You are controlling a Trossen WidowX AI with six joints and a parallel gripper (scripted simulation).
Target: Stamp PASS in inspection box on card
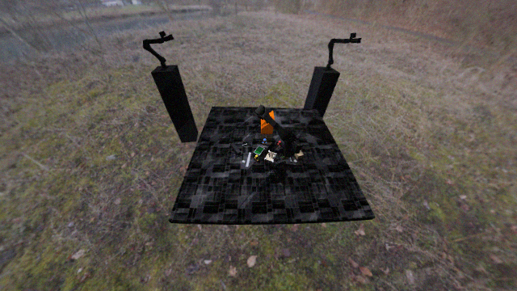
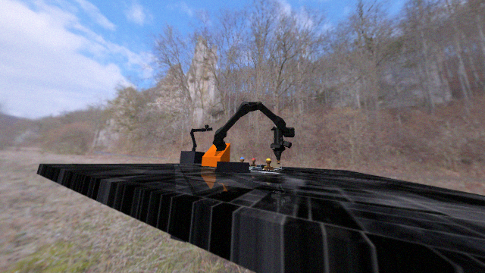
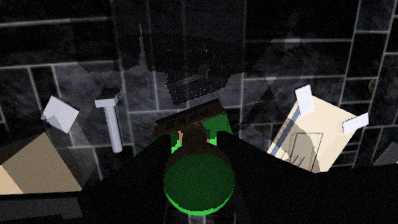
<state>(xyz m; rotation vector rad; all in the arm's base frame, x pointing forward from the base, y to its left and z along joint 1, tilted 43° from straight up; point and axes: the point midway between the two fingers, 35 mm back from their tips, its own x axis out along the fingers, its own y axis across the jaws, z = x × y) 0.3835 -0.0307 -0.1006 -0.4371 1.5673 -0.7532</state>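
Now: gripper tip 18 cm to the left of the green ink pad, 13 cm past it and 5 cm above it. The rest, counted from my gripper tip: green stamp (right at my gripper tip); then tan box (14 cm to the left, 3 cm below, 3 cm behind); then cream card (9 cm to the right, 7 cm behind, 6 cm below).
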